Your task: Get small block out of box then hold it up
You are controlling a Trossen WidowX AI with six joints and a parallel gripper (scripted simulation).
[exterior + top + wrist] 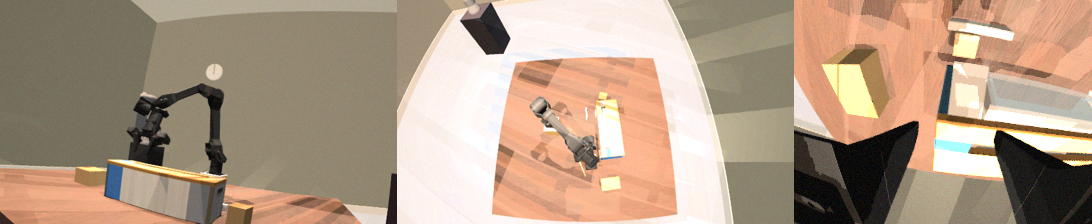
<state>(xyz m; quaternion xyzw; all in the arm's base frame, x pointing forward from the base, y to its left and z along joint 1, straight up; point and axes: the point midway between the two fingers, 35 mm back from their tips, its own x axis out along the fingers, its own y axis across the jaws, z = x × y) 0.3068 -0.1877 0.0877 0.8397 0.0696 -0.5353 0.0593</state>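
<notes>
The thin stick lies 16 cm below my gripper tip, 11 cm behind it and 5 cm to the right of it.
</notes>
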